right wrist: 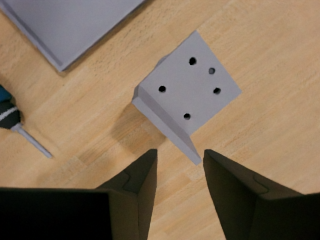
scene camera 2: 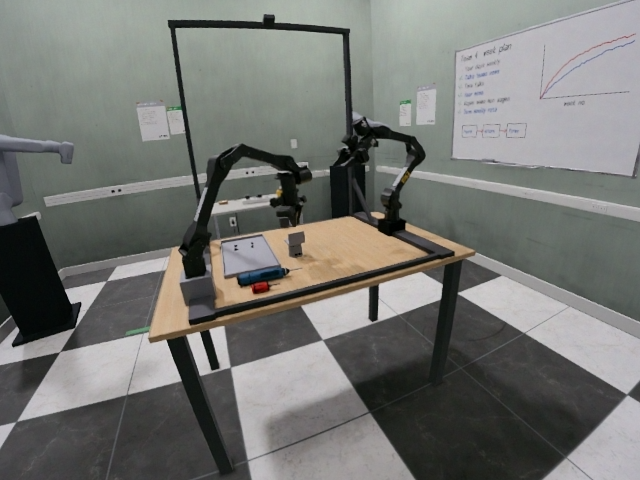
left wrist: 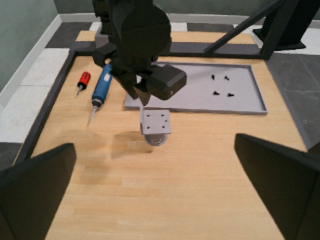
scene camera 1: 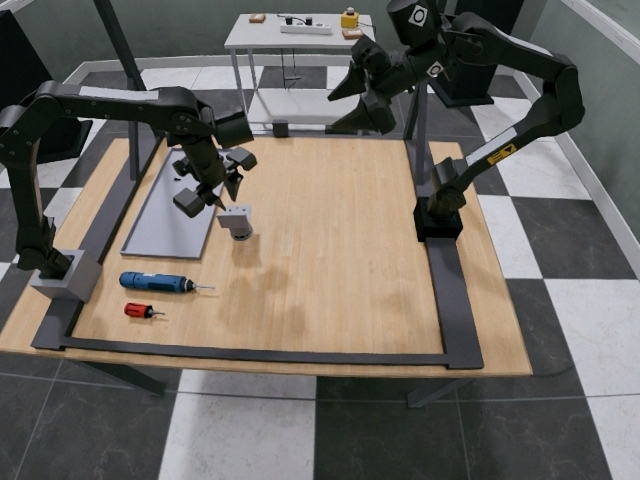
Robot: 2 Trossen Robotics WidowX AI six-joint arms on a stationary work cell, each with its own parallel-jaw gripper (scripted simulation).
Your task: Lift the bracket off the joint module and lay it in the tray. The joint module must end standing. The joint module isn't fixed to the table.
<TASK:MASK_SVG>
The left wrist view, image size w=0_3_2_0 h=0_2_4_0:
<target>my left gripper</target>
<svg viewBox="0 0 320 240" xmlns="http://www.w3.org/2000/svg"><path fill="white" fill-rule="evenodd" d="M73 142L63 143L0 171L0 240L46 239L71 181L77 161ZM236 133L234 138L236 156L283 239L320 240L320 155L250 134Z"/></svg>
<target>my right gripper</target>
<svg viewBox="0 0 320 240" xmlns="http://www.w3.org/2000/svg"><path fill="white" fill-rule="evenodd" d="M92 54L94 65L102 69L106 66L105 61L107 59L112 60L108 62L111 66L109 75L118 82L133 100L139 97L143 106L148 105L151 95L163 101L169 100L187 85L187 73L184 70L169 64L163 67L151 65L151 62L158 60L159 55L169 55L172 37L166 48L157 56L136 58L125 50L118 33L112 30L113 34L108 36L109 43L95 49Z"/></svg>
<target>grey bracket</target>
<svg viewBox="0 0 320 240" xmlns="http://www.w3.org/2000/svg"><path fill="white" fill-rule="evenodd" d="M140 101L139 123L141 135L171 134L169 110L144 110L143 104Z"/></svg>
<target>grey tray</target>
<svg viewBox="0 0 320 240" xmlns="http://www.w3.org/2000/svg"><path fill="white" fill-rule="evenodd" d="M127 94L124 105L125 110L140 110L139 97L133 100ZM151 62L151 65L157 64L159 66L164 66L168 63L187 72L187 85L169 100L163 101L151 95L148 105L143 106L144 110L266 116L269 113L251 65L180 61Z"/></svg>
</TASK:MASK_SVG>
